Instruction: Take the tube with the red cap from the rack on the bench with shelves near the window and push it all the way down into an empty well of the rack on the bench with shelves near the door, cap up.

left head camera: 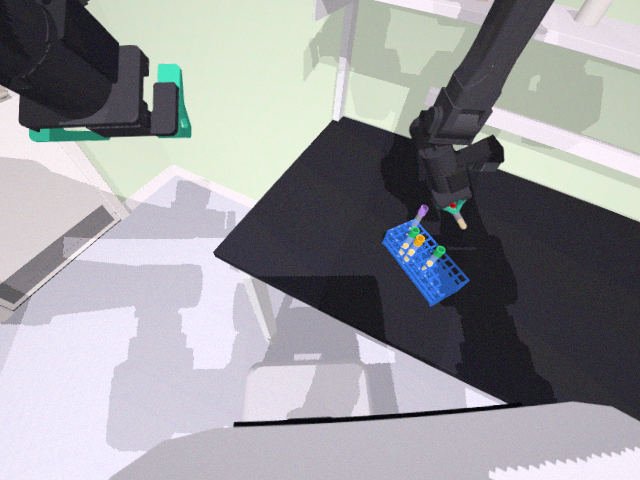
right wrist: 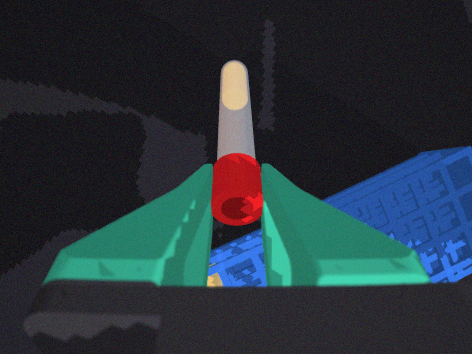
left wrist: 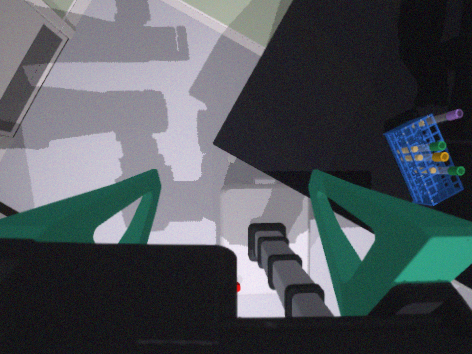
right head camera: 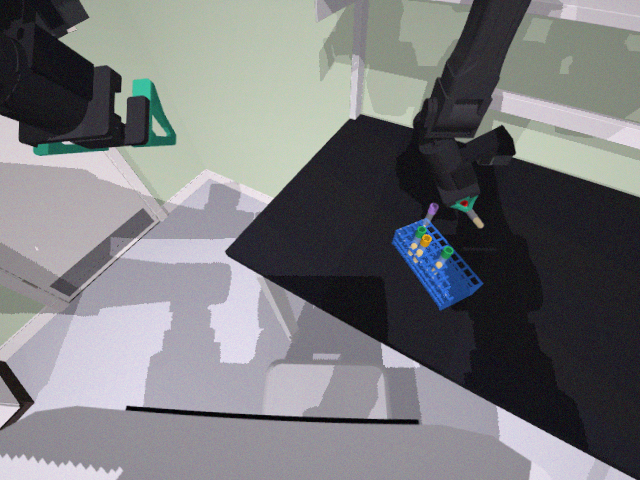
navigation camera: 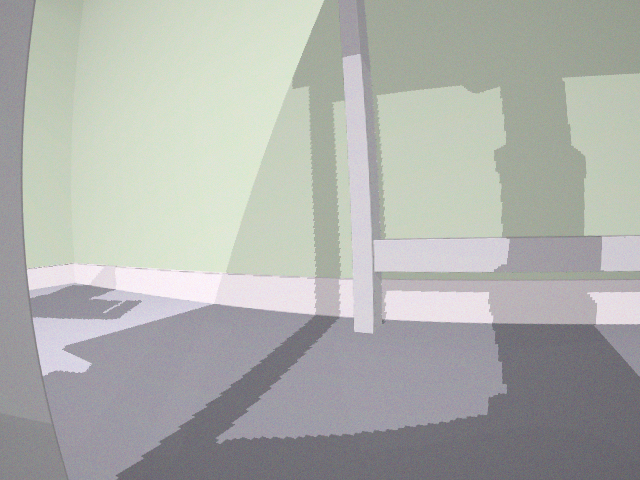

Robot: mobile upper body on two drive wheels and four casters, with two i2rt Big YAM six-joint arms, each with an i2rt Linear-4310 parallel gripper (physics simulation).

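Frame: origin at the left arm's base, x left, y ahead, z down, level; millimetres.
Seen in the pictures: left gripper, fingertip midpoint: [left head camera: 149, 133] [left wrist: 234, 178] [right head camera: 140, 142]; right gripper, fingertip midpoint: [left head camera: 454, 209] [right wrist: 237, 178] [right head camera: 466, 207].
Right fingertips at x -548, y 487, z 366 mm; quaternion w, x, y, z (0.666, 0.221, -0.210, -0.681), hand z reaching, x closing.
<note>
Pixels of each thing's top centre, then the offset from my right fingertips to it. "pt": a spot on its surface instead. Level surfaces: height alone.
- blue rack, middle of its top: [right wrist: 361, 278] [right head camera: 436, 255] [left head camera: 427, 254] [left wrist: 433, 159] dx +60, dy -79, dz +72 mm
- black bench top, its level: dz +130 mm
- white shelf upright, surface spot: [right head camera: 357, 67] [left head camera: 343, 69] pt dx +212, dy +577, dz -60 mm
- white bench leg, surface spot: [navigation camera: 361, 206] pt dx +204, dy +527, dz +800 mm
The red-capped tube [left head camera: 460, 220] [right head camera: 476, 218] [right wrist: 236, 135] is held by its cap between the fingertips of my right gripper [left head camera: 453, 206] [right head camera: 464, 203] [right wrist: 237, 178], above the black bench top, just beyond the blue rack. Its tan lower end points away from the fingers. The blue rack [left head camera: 450, 283] [right head camera: 462, 290] [left wrist: 426, 198] [right wrist: 350, 202] stands on the bench and holds two green-capped tubes, an orange-capped tube and a purple-capped tube. My left gripper [left wrist: 234, 178] is open and empty, off the bench's left end. The other bench's rack cannot be made out.
The black bench top [left head camera: 310, 206] [right head camera: 320, 206] [left wrist: 320, 90] has a white shelf upright [left head camera: 345, 67] [right head camera: 357, 67] behind its far left corner. A white cabinet-like piece [left head camera: 46, 191] [right head camera: 67, 206] stands at the left. In the navigation camera, a white bench leg [navigation camera: 361, 206] and crossbar [navigation camera: 439, 254] stand before the wall.
</note>
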